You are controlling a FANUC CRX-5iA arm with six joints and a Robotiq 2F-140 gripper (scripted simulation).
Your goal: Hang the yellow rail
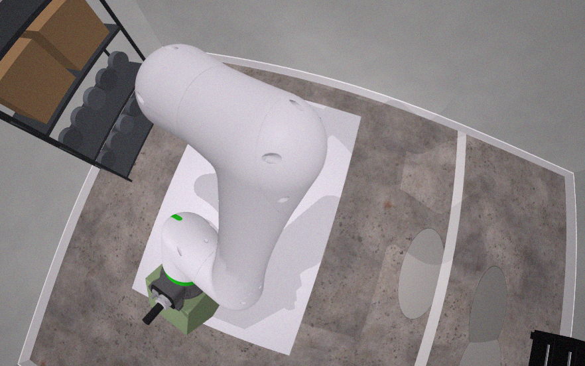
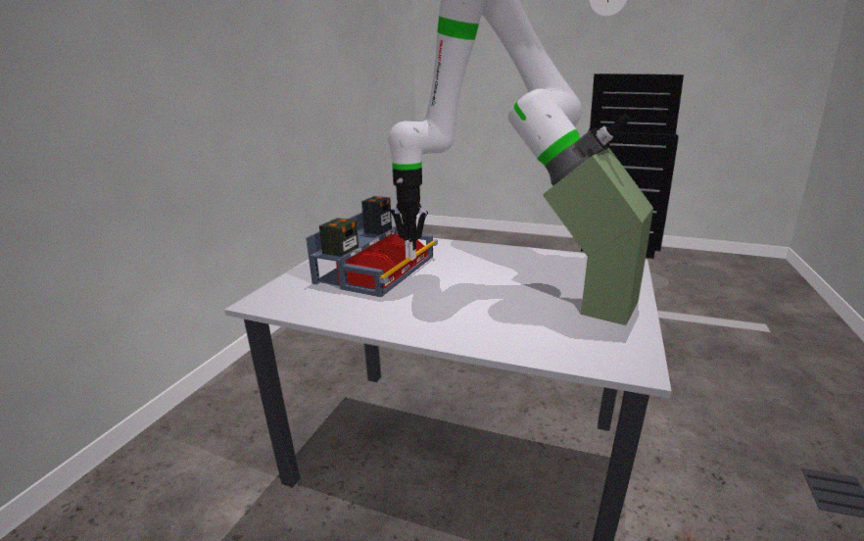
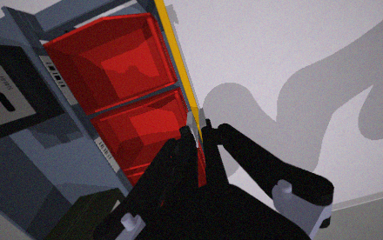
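Right now the yellow rail is 30 mm below my hand.
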